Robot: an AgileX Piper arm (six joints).
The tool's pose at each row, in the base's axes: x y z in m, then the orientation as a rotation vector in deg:
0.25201, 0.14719, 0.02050, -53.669, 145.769, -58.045
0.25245, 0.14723, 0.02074, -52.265, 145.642, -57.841
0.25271, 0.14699, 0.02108, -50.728, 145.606, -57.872
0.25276, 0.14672, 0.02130, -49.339, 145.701, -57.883
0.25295, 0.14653, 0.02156, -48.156, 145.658, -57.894
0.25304, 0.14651, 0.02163, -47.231, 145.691, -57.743
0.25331, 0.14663, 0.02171, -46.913, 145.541, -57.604
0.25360, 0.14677, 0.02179, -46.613, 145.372, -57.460
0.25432, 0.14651, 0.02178, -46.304, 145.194, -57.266
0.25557, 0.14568, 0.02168, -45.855, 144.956, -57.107
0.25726, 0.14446, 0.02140, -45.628, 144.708, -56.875
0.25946, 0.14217, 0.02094, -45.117, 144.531, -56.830
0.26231, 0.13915, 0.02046, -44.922, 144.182, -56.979
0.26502, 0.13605, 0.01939, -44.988, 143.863, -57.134
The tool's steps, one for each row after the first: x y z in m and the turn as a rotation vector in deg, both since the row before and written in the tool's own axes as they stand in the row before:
-0.00036, -0.00035, 0.00000, 0.214, -0.229, 1.034
-0.00005, -0.00049, -0.00001, 0.308, -0.031, 1.076
0.00013, -0.00033, 0.00001, 0.205, 0.077, 0.966
-0.00004, -0.00037, 0.00000, 0.233, -0.026, 0.832
-0.00006, -0.00010, 0.00000, 0.067, -0.038, 0.679
-0.00029, -0.00009, 0.00000, 0.054, -0.185, 0.266
-0.00032, -0.00009, 0.00000, 0.057, -0.203, 0.256
-0.00042, -0.00043, 0.00047, 0.037, -0.234, 0.274
-0.00049, -0.00092, 0.00108, 0.108, -0.263, 0.371
-0.00060, -0.00119, 0.00163, 0.034, -0.309, 0.232
-0.00034, -0.00191, 0.00256, 0.151, -0.156, 0.385
-0.00043, -0.00257, 0.00327, 0.276, -0.212, 0.135
-0.00021, -0.00214, 0.00367, 0.219, -0.190, -0.054

